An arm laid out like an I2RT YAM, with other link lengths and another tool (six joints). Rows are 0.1 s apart.
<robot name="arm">
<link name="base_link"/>
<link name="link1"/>
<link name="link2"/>
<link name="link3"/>
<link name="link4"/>
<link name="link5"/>
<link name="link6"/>
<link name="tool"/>
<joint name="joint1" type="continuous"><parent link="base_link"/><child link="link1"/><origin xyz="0.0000 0.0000 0.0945" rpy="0.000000 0.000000 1.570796"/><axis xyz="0 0 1"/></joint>
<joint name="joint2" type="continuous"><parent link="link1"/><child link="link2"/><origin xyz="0.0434 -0.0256 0.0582" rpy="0.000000 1.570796 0.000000"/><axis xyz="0 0 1"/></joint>
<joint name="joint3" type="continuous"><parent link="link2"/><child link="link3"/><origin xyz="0.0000 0.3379 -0.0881" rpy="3.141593 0.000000 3.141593"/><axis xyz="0 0 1"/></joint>
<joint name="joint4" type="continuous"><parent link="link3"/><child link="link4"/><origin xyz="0.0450 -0.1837 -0.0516" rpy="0.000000 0.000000 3.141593"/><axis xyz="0 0 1"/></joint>
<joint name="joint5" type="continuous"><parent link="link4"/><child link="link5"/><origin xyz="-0.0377 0.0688 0.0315" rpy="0.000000 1.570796 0.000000"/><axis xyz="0 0 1"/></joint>
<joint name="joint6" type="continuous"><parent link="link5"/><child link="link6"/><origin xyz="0.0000 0.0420 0.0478" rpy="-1.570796 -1.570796 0.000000"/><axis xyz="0 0 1"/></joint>
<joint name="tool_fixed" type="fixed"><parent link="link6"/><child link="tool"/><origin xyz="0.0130 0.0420 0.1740" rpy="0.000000 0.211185 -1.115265"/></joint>
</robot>
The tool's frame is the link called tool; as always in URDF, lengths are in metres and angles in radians. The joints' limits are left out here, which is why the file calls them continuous.
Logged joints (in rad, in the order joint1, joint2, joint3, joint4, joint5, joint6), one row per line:
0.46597 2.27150 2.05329 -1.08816 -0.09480 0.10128
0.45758 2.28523 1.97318 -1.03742 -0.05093 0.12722
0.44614 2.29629 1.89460 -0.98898 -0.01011 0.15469
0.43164 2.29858 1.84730 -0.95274 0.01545 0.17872
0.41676 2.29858 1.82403 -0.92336 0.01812 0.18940
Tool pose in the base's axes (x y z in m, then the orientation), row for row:
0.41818 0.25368 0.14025 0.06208 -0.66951 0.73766 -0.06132
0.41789 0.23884 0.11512 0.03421 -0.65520 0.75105 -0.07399
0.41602 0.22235 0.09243 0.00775 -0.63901 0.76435 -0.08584
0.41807 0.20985 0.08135 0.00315 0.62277 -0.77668 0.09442
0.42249 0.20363 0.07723 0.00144 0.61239 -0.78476 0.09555
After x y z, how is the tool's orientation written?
As a quaternion, w x y z.
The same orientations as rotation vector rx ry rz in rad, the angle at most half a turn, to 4 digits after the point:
-2.0241 2.2301 -0.1854
-2.0147 2.3094 -0.2275
-1.9977 2.3895 -0.2684
1.9526 -2.4351 0.2960
1.9221 -2.4631 0.2999

